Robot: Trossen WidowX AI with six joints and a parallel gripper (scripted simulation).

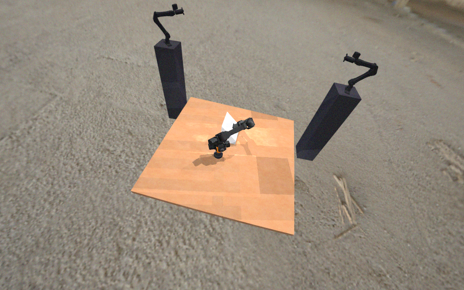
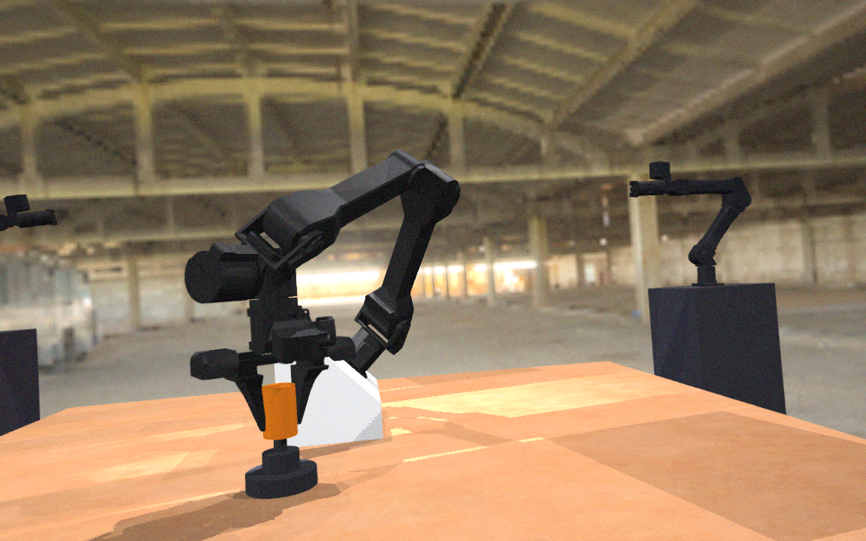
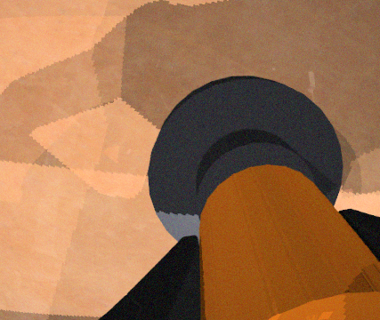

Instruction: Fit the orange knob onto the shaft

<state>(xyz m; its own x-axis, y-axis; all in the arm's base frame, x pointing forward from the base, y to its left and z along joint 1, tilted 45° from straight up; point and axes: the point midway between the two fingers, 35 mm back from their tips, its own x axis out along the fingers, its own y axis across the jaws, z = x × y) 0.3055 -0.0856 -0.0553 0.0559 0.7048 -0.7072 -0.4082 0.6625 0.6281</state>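
Now: gripper tip 2 cm below the knob. The rest, counted from my gripper tip: pedestal (4 cm below).
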